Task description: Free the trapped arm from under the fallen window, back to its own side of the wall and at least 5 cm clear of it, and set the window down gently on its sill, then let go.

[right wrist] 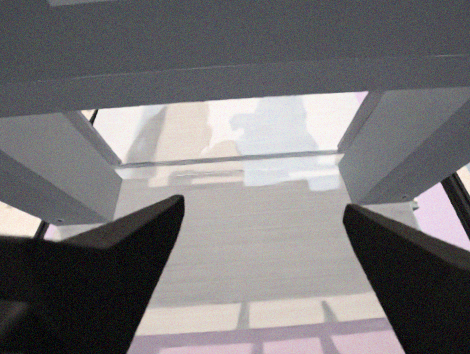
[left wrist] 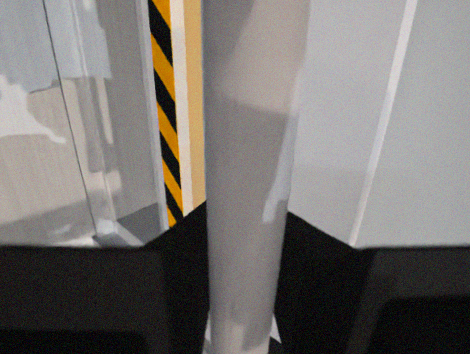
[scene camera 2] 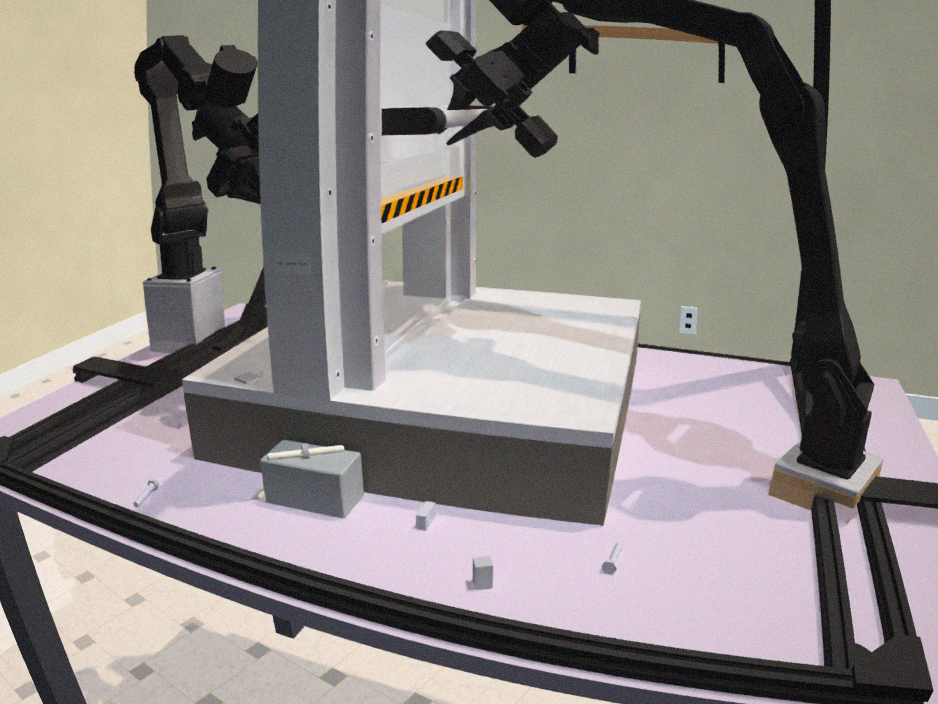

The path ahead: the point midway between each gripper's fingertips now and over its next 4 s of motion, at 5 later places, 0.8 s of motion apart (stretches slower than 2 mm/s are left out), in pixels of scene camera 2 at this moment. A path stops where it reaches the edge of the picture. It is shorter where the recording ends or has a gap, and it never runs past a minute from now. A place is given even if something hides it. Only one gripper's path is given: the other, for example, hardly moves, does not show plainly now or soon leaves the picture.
The left gripper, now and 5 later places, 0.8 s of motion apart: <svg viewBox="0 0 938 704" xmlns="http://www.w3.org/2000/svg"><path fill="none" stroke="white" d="M443 138L444 135L444 135L444 153L444 164L444 179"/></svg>
